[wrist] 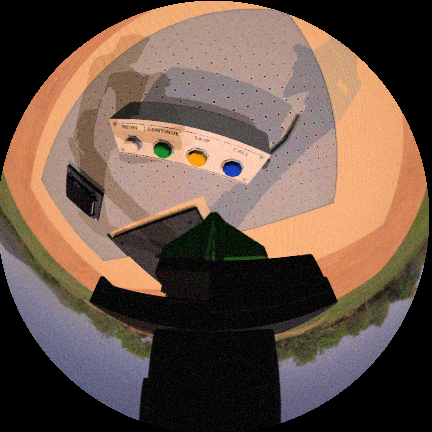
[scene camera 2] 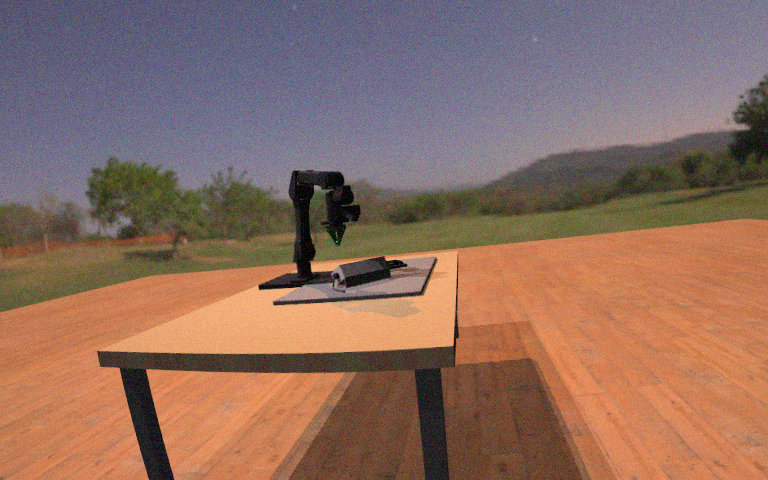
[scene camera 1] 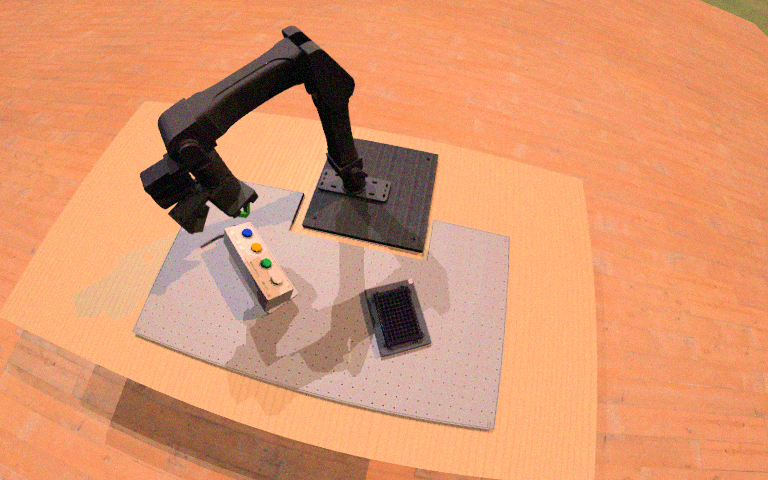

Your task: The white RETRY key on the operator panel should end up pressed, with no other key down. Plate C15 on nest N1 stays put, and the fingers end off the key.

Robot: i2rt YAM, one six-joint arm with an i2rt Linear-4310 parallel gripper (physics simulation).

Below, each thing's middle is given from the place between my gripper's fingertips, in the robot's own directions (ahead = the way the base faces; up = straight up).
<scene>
The black keypad-like block (scene camera 1: 397, 316) is 11 cm ahead of my hand, 37 cm to the left of it and 13 cm below it.
</scene>
